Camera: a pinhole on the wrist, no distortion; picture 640 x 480 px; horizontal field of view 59.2 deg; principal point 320.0 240.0 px. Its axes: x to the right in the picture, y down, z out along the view. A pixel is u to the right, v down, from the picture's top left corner.
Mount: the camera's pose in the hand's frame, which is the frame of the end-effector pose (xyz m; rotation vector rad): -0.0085 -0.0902 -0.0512 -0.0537 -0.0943 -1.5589
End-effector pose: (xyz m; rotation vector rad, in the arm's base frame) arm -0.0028 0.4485 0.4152 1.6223 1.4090 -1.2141
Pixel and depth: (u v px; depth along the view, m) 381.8 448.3 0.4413
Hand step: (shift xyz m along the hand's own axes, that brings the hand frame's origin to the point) 0.1434 -0.0950 0.3967
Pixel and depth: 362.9 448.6 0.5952
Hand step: 0.1966 -0.0767 0.5510
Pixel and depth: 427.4 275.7 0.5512
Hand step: 0.0129 -0.1426 0.5082
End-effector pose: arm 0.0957 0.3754 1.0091 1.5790 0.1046 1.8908
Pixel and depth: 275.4 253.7 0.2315
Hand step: -0.0091 -0.0501 0.1776
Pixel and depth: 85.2 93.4 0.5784
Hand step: -0.1764 0.2025 0.4979
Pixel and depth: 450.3 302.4 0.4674
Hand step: 0.0319 -0.1533 0.4255
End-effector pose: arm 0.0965 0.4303 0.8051 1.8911 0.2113 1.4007
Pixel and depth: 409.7 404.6 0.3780
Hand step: 0.0925 -0.1133 0.3335
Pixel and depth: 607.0 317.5 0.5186
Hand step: 0.0516 -0.3036 0.4917
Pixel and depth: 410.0 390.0 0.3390
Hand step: 0.0733 -0.1112 0.2936
